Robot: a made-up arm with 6 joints.
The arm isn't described. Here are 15 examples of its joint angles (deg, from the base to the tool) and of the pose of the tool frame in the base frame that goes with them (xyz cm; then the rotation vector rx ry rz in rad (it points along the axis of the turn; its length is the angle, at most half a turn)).
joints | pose
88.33 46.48 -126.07 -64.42 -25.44 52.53 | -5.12 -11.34 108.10 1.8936 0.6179 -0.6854
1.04 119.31 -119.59 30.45 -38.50 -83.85 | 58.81 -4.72 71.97 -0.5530 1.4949 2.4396
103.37 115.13 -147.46 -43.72 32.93 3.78 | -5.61 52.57 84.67 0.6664 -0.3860 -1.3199
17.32 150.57 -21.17 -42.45 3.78 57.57 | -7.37 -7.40 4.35 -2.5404 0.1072 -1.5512
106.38 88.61 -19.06 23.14 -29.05 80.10 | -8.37 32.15 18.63 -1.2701 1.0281 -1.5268
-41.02 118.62 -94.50 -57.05 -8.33 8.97 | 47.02 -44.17 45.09 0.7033 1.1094 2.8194
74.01 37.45 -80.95 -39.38 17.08 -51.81 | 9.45 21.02 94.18 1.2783 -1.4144 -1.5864
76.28 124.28 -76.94 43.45 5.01 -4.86 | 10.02 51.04 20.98 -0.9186 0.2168 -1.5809
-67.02 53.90 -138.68 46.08 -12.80 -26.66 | -6.96 6.12 109.50 -1.9025 1.2769 1.4976
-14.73 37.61 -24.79 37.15 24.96 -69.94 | 39.15 -7.06 46.47 -0.5059 -0.6445 -2.4595
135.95 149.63 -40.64 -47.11 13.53 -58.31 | -4.67 6.86 -1.63 0.2523 -1.6182 1.5324
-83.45 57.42 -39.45 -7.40 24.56 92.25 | 1.33 -44.89 42.43 -0.8225 -1.1274 1.1263
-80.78 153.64 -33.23 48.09 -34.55 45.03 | -6.23 -8.17 0.12 0.0225 -0.9875 0.5515
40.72 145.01 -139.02 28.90 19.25 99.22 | 48.49 46.13 44.71 -0.7510 2.4379 -1.4748
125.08 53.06 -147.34 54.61 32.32 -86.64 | -2.28 -15.86 107.68 1.7521 0.7115 -0.4736
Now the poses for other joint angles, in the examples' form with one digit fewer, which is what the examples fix.
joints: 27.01 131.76 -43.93 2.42 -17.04 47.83
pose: 25.5 10.3 3.7 -1.321 0.810 -2.478
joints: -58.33 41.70 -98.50 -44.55 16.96 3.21
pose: 2.0 -17.8 101.9 -0.287 1.266 1.722
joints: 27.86 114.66 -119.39 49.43 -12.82 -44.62
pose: 54.6 25.7 70.5 0.625 0.038 -2.413
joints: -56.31 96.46 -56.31 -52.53 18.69 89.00
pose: 19.8 -46.7 30.6 0.222 -0.761 1.912
